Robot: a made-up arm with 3 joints. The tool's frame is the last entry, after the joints. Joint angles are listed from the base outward.
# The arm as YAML. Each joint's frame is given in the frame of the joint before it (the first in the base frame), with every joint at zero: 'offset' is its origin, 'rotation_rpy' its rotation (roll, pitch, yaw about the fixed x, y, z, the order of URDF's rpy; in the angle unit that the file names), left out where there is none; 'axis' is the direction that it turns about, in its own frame. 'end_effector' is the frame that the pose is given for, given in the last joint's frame.
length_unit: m
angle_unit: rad
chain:
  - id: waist
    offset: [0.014, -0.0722, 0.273]
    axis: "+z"
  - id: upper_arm
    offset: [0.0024, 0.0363, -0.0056]
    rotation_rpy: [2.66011, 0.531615, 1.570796]
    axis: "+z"
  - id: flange
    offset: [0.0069, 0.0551, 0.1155]
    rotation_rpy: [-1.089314, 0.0, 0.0]
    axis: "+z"
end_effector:
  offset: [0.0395, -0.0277, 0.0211]
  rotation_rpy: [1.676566, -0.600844, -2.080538]
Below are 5 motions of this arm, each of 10 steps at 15 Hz.
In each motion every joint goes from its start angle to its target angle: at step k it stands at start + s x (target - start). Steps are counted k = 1, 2, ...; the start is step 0. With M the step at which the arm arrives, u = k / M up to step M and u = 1 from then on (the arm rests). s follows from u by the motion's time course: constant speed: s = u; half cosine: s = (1 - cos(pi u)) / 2; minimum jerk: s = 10 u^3 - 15 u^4 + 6 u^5.
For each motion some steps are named. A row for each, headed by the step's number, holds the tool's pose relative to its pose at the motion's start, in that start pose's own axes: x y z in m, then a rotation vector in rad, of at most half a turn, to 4 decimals.
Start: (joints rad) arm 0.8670 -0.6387 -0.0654
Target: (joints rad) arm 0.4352 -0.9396 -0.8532
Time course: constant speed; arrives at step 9
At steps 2, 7, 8, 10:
2: 0.0109 -0.0126 0.0006 -0.1249 -0.1274 -0.0391
7: 0.0311 -0.0451 0.0067 -0.4619 -0.4031 -0.1062
8: 0.0339 -0.0513 0.0085 -0.5324 -0.4511 -0.1132
10: 0.0363 -0.0574 0.0105 -0.6034 -0.4969 -0.1176

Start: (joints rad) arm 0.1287 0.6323 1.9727
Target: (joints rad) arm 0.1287 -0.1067 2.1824
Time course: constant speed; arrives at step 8
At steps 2, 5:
2: 0.0102 -0.0115 0.0011 -0.0298 -0.0370 -0.1601
5: 0.0222 -0.0307 0.0054 -0.0621 -0.1028 -0.3997

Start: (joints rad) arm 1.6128 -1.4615 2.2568
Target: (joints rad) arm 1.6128 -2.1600 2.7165
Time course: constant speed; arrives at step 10
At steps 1, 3, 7, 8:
1: 0.0034 -0.0026 0.0014 0.0178 -0.0021 -0.0608
3: 0.0099 -0.0079 0.0048 0.0601 -0.0112 -0.1799
7: 0.0212 -0.0192 0.0136 0.1691 -0.0495 -0.4053
8: 0.0237 -0.0222 0.0162 0.2010 -0.0635 -0.4582

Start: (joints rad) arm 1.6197 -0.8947 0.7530
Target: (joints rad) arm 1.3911 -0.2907 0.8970
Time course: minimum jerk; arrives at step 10
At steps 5, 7, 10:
5: -0.0009 0.0173 0.0325 0.4336 0.0162 0.0217
7: -0.0022 0.0211 0.0586 0.7230 0.0139 0.0521
10: -0.0032 0.0205 0.0718 0.8619 0.0085 0.0719

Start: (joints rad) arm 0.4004 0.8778 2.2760
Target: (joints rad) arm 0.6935 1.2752 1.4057
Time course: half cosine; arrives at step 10
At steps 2, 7, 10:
2: 0.0023 -0.0024 0.0004 -0.0345 -0.0475 0.0113
7: 0.0179 -0.0170 0.0095 -0.2573 -0.4166 0.0940
10: 0.0217 -0.0202 0.0143 -0.3138 -0.5337 0.1147

